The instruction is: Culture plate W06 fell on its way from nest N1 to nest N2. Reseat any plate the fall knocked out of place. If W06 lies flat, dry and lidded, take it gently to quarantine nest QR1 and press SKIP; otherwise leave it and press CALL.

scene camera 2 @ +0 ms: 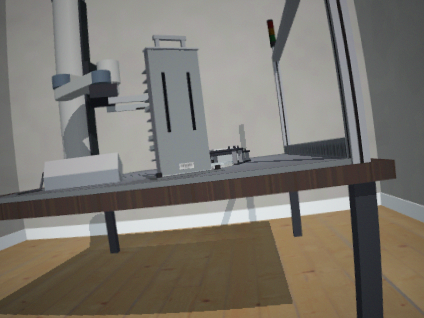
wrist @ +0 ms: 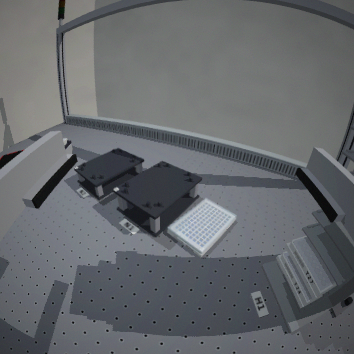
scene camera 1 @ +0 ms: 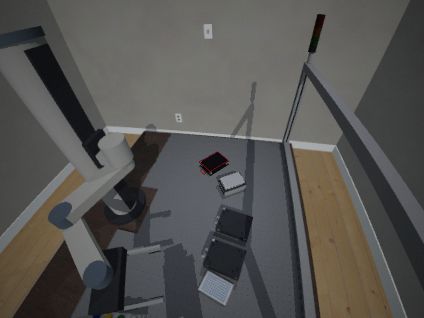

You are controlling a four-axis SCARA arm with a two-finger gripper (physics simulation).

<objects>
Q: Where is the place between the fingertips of my gripper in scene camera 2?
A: At 151,101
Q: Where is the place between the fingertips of my gripper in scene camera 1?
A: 162,271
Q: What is my gripper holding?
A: Nothing.
</objects>
